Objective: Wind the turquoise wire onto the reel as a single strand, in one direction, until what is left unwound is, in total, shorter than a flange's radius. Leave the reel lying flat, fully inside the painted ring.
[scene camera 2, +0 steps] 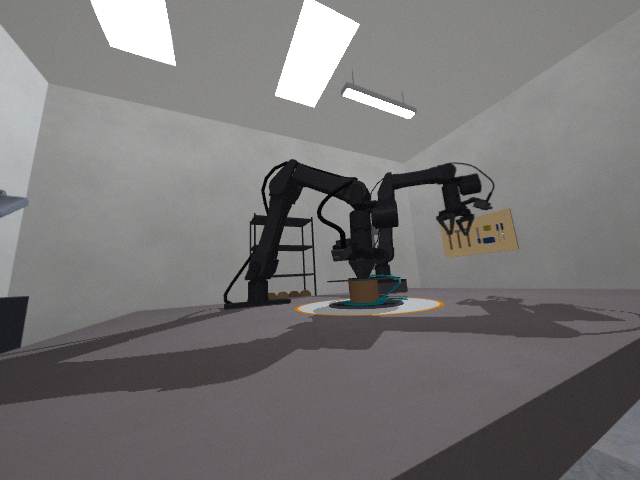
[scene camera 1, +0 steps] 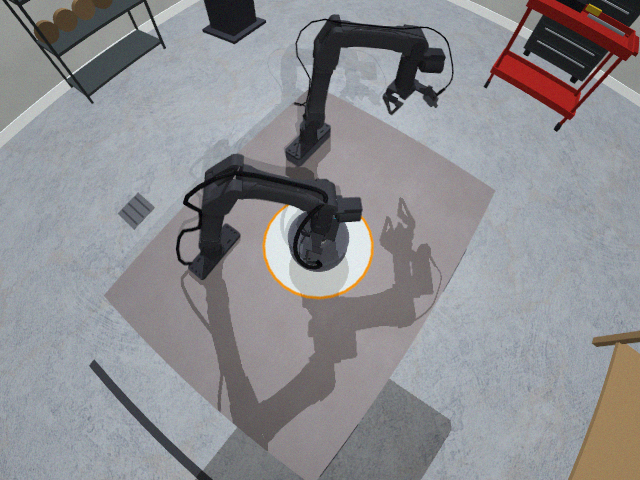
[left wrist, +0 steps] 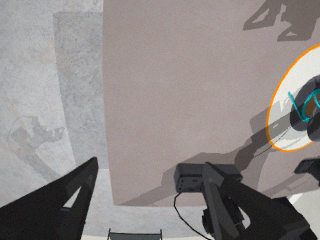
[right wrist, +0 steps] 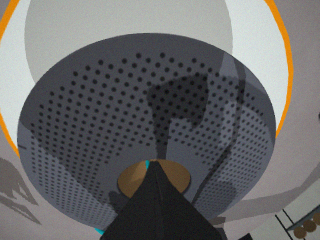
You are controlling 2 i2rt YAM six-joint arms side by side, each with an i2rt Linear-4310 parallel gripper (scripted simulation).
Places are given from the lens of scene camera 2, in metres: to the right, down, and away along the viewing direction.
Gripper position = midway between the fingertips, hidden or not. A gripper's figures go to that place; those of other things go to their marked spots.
my left gripper (scene camera 2: 458, 235): 0.54, -0.02, 0.86
my right gripper (scene camera 2: 363, 287): 0.12, 0.13, 0.59
reel (scene camera 2: 361, 291): 0.10, 0.13, 0.55
